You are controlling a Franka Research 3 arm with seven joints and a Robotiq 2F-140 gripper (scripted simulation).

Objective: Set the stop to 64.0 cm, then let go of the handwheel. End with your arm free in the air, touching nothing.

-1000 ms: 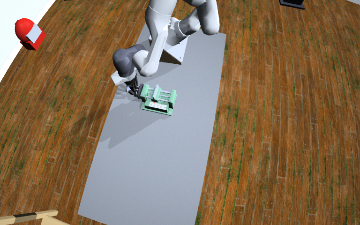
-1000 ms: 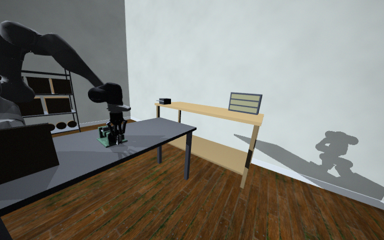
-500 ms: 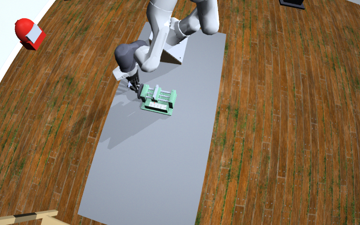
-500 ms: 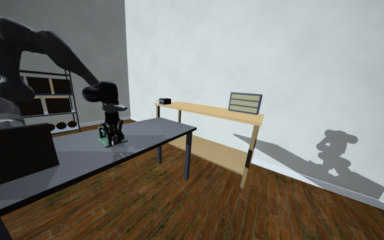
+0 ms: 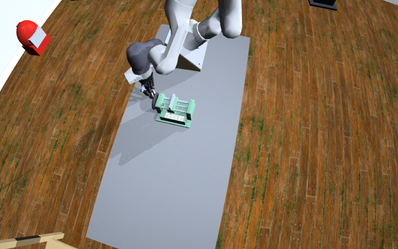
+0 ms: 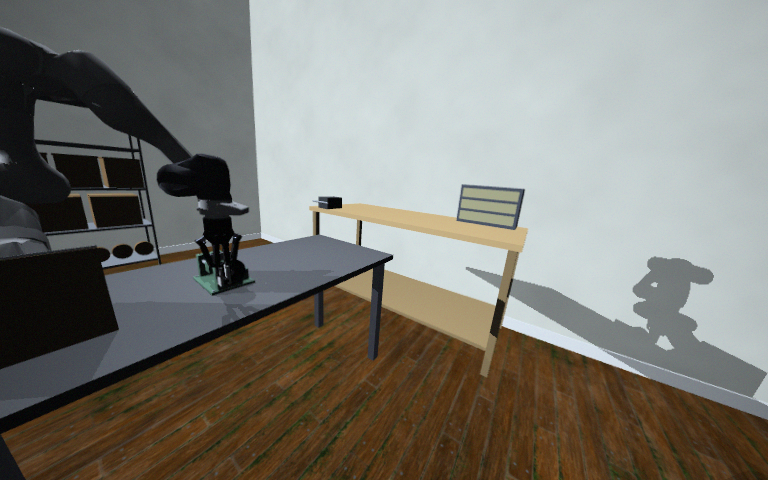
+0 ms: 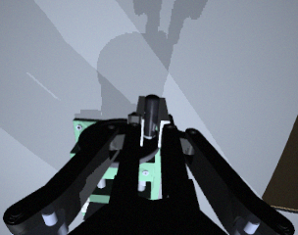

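My gripper is now 10 mm short of the dark handwheel, 20 mm to the right of it and 20 mm above it. From my hand the other things lie so: stop carriage: 60 mm ahead, 130 mm to the left, 10 mm above.
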